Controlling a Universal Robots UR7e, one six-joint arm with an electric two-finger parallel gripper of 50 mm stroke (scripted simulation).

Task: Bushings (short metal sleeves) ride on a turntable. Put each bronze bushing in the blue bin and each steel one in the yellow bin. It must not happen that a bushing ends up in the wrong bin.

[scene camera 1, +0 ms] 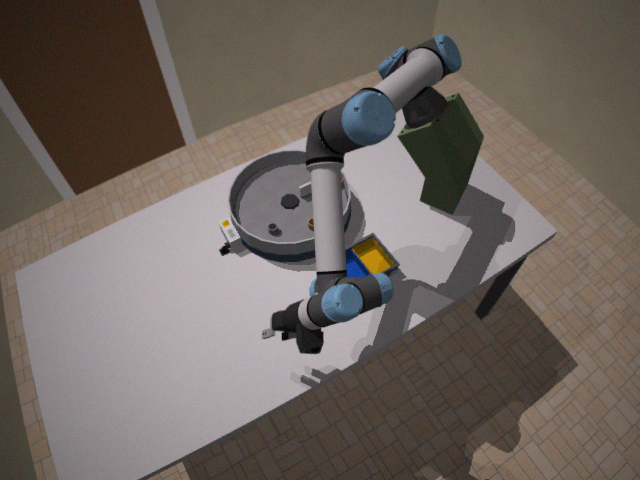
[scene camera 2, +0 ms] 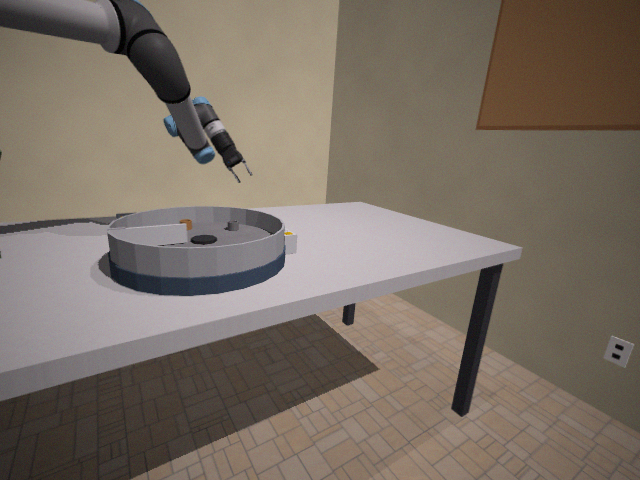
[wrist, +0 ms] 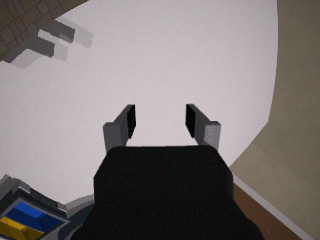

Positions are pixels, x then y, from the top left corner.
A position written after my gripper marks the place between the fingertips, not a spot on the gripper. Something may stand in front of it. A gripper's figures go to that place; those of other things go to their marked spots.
Labels:
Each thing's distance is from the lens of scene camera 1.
my gripper (scene camera 1: 273,335): 117 cm
round grey turntable (scene camera 1: 258,202): 155 cm

